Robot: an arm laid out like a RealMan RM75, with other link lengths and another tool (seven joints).
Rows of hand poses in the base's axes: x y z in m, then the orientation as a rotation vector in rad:
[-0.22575, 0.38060, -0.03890, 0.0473, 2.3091, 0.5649]
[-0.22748, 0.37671, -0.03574, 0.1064, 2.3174, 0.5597]
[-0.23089, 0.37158, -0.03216, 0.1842, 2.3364, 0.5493]
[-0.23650, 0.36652, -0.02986, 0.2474, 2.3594, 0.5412]
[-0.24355, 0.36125, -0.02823, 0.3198, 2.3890, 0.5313]
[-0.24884, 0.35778, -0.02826, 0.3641, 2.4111, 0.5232]
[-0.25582, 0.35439, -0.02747, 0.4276, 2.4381, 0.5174]
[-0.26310, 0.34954, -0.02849, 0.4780, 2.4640, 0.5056]
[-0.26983, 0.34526, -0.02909, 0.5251, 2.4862, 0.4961]
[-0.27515, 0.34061, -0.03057, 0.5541, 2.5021, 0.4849]
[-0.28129, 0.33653, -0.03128, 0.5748, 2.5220, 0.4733]
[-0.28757, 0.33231, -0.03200, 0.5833, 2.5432, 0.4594]
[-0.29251, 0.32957, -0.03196, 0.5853, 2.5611, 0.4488]
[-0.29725, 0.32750, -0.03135, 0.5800, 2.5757, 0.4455]
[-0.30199, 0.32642, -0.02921, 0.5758, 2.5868, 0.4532]
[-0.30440, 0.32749, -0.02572, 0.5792, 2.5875, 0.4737]
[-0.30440, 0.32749, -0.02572, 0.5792, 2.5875, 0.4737]
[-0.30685, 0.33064, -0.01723, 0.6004, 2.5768, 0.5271]
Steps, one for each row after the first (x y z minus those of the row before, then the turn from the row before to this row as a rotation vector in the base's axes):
[-0.00173, -0.00389, 0.00316, 0.0122, 0.0187, -0.0414]
[-0.00341, -0.00513, 0.00358, 0.0124, 0.0333, -0.0534]
[-0.00561, -0.00506, 0.00230, 0.0095, 0.0355, -0.0408]
[-0.00705, -0.00527, 0.00163, 0.0102, 0.0450, -0.0451]
[-0.00529, -0.00347, -0.00003, 0.0046, 0.0318, -0.0266]
[-0.00698, -0.00339, 0.00079, 0.0110, 0.0422, -0.0369]
[-0.00728, -0.00485, -0.00102, 0.0036, 0.0382, -0.0292]
[-0.00673, -0.00428, -0.00060, 0.0046, 0.0343, -0.0269]
[-0.00532, -0.00465, -0.00148, -0.0009, 0.0235, -0.0169]
[-0.00614, -0.00408, -0.00071, -0.0028, 0.0249, -0.0101]
[-0.00628, -0.00422, -0.00072, -0.0071, 0.0226, -0.0022]
[-0.00494, -0.00274, 0.00004, -0.0062, 0.0176, 0.0018]
[-0.00474, -0.00207, 0.00061, -0.0026, 0.0122, 0.0070]
[-0.00474, -0.00108, 0.00214, 0.0052, 0.0090, 0.0074]
[-0.00241, 0.00107, 0.00349, 0.0153, 0.0014, 0.0018]
[0.00000, 0.00000, 0.00000, 0.0000, 0.0000, 0.0000]
[-0.00245, 0.00315, 0.00849, 0.0417, -0.0037, -0.0068]

